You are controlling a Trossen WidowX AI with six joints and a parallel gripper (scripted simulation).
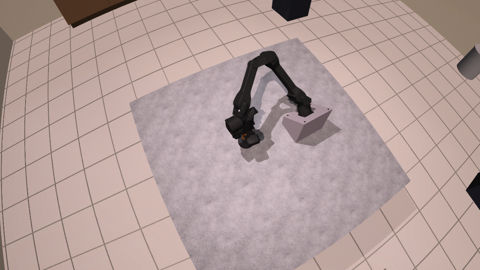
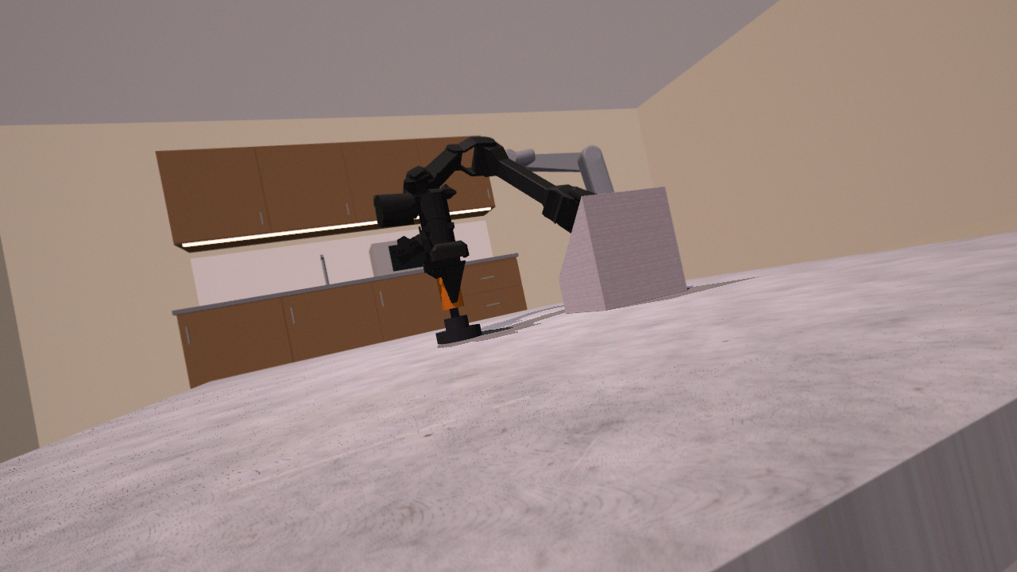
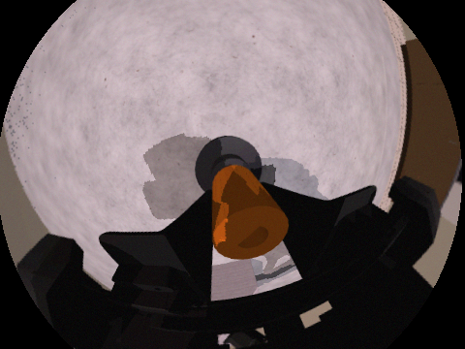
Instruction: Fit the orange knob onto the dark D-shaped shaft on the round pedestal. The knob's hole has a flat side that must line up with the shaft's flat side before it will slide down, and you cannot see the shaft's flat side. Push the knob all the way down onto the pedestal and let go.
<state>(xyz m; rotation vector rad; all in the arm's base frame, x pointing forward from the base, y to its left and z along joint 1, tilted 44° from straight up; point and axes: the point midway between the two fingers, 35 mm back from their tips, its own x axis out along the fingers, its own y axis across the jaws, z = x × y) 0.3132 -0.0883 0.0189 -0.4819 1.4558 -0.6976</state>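
The orange knob lies 20 mm above my gripper tip. Round my gripper tip: dark round pedestal: 40 mm below.
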